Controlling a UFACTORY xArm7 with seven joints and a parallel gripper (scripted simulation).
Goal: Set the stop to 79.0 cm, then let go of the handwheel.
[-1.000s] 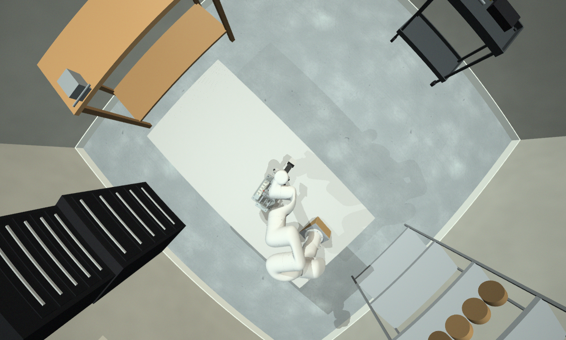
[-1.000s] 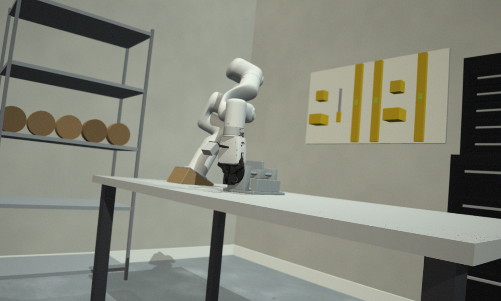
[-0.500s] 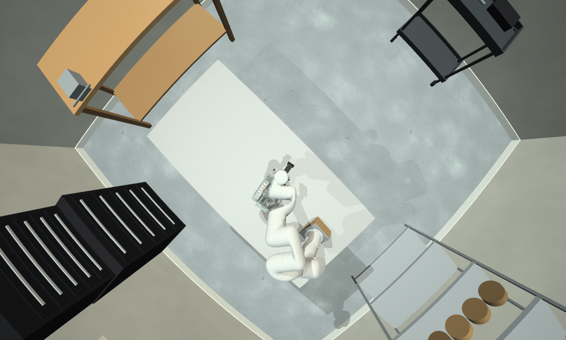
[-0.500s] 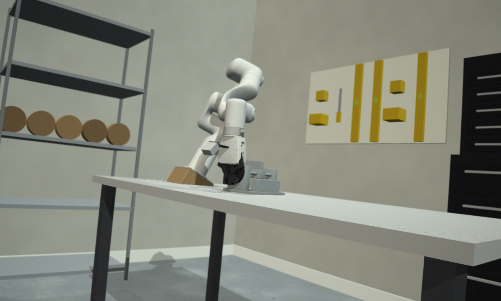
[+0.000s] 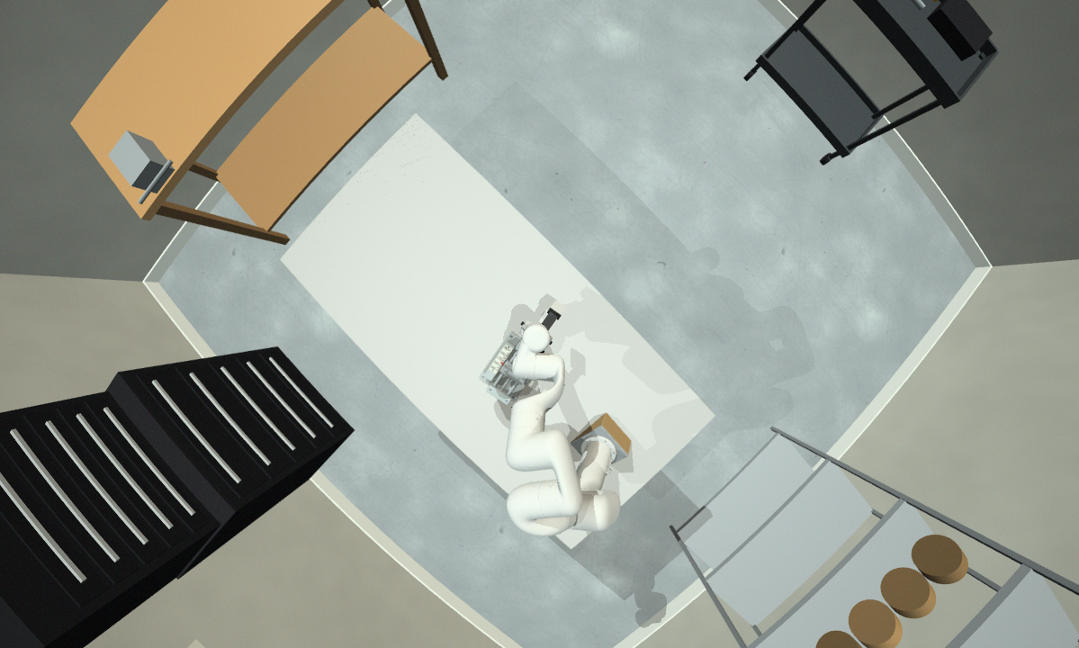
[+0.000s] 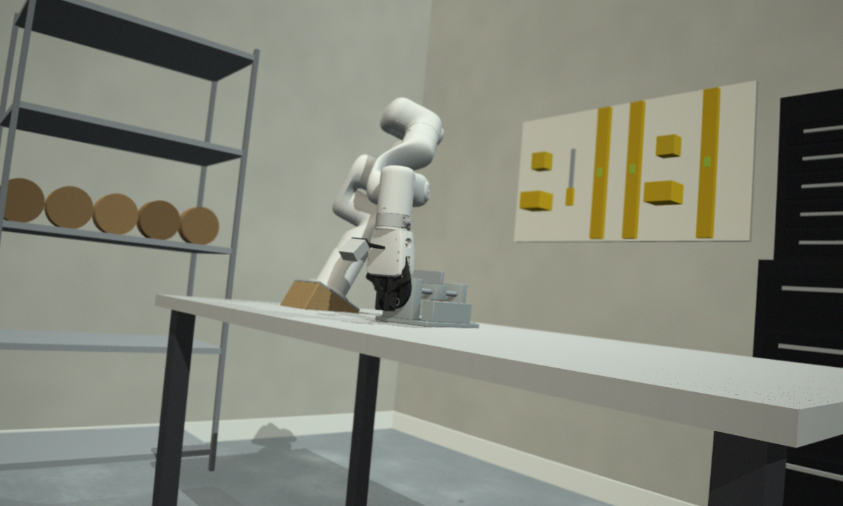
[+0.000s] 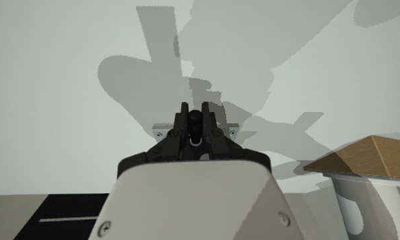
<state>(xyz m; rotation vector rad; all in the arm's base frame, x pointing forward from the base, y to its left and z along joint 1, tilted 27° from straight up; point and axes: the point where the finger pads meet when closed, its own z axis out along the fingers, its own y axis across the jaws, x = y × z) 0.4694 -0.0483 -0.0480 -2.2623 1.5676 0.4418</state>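
My hand is 1 cm past the black handwheel, 2 cm to the right of it and 1 cm below it.
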